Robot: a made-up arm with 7 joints. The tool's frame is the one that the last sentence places. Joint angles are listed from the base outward.
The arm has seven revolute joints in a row. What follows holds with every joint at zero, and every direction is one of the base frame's.
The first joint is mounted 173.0 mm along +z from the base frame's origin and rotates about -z.
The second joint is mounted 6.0 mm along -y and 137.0 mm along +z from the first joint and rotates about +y.
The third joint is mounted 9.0 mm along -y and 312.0 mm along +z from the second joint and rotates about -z.
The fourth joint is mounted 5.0 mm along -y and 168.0 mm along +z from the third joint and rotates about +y.
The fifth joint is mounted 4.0 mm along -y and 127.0 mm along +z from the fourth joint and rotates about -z.
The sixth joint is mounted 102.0 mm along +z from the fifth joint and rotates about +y.
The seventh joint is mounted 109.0 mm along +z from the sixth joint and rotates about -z.
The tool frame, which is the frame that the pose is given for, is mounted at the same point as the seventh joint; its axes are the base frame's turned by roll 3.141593, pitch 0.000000 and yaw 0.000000 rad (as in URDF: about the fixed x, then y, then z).
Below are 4 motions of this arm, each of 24 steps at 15 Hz.
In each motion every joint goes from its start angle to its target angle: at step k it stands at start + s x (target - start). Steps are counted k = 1, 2, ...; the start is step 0. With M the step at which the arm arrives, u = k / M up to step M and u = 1 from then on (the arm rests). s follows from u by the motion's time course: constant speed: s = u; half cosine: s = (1 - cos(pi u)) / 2; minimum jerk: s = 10 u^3 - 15 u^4 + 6 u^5.
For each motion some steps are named. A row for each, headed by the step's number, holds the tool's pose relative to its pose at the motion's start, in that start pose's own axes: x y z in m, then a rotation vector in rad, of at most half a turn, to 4 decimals.
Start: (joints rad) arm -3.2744 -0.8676 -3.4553 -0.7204 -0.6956 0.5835 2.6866
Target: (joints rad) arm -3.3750 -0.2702 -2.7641 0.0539 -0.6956 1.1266 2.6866
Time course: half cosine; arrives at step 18
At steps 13, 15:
13: -0.0582 0.1600 -0.0261 -0.5160 0.5236 0.3747
15: -0.0474 0.1784 -0.0142 -0.6096 0.5413 0.4046

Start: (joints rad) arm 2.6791 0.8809 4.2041 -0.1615 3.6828 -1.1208 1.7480
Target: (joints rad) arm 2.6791 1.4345 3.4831 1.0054 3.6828 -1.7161 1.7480
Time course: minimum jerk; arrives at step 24
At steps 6, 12, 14, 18, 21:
6: -0.0139 0.0328 -0.0213 0.1549 -0.0915 -0.0295
12: -0.0330 0.1457 -0.0371 0.6409 -0.5127 -0.0563
14: -0.0346 0.1790 -0.0187 0.7792 -0.6907 -0.0178
18: -0.0416 0.2209 0.0308 0.9387 -0.9622 0.1105
21: -0.0468 0.2341 0.0530 0.9788 -1.0505 0.1776

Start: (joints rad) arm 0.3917 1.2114 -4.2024 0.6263 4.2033 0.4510 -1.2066
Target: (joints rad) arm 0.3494 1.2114 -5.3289 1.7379 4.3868 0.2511 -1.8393
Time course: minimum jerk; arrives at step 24
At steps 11, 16, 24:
11: -0.1207 0.1181 0.0258 0.1387 0.4010 -0.7103
16: -0.1478 0.2746 0.1118 0.3691 0.8536 -1.1420
24: -0.1295 0.3493 0.1906 0.5348 1.1468 -1.2711

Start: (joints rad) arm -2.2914 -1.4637 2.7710 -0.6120 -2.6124 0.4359 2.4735
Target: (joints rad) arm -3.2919 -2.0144 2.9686 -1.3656 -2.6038 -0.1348 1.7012
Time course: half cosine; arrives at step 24
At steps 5, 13, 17, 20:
5: 0.0381 -0.0561 0.0278 -0.0120 -0.0559 -0.1381
13: 0.1153 -0.3294 0.1966 -0.0649 -0.3296 -0.7520
17: 0.0910 -0.4608 0.3063 -0.0875 -0.4926 -1.0660
20: 0.0610 -0.5216 0.3689 -0.0968 -0.5886 -1.2330

